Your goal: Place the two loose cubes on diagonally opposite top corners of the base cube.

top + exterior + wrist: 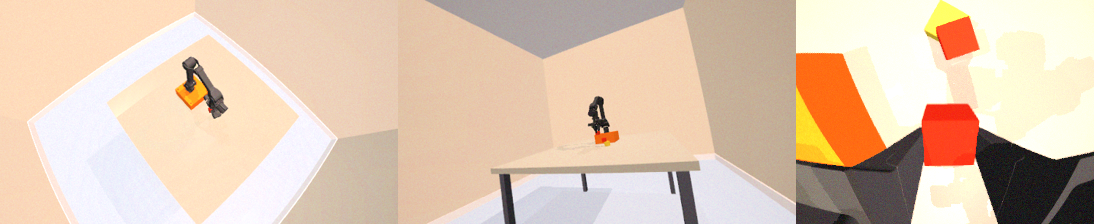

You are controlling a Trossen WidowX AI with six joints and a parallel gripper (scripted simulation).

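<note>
Right now my gripper tip is 5 cm short of the yellow cube, 8 cm to the right of it and 10 cm above it.
</note>
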